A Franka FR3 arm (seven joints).
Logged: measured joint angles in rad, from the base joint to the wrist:
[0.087 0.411 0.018 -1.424 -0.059 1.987 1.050]
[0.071 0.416 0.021 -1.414 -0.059 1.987 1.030]
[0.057 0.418 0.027 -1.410 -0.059 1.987 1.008]
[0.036 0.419 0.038 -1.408 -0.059 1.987 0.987]
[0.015 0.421 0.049 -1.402 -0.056 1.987 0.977]
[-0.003 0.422 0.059 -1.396 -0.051 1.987 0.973]
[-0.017 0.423 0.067 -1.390 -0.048 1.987 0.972]
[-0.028 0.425 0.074 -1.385 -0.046 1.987 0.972]
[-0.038 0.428 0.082 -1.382 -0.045 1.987 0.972]
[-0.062 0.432 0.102 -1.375 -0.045 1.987 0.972]
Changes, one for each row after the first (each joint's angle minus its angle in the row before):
[-0.016 0.005 0.003 0.010 0.000 0.000 -0.020]
[-0.014 0.002 0.006 0.004 0.000 0.000 -0.022]
[-0.021 0.001 0.011 0.002 0.000 0.000 -0.021]
[-0.021 0.002 0.011 0.006 0.003 0.000 -0.010]
[-0.018 0.001 0.010 0.006 0.005 0.000 -0.004]
[-0.014 0.001 0.008 0.006 0.003 0.000 -0.001]
[-0.011 0.002 0.007 0.005 0.002 0.000 0.000]
[-0.010 0.003 0.008 0.003 0.001 0.000 0.000]
[-0.024 0.004 0.020 0.007 0.000 0.000 0.000]

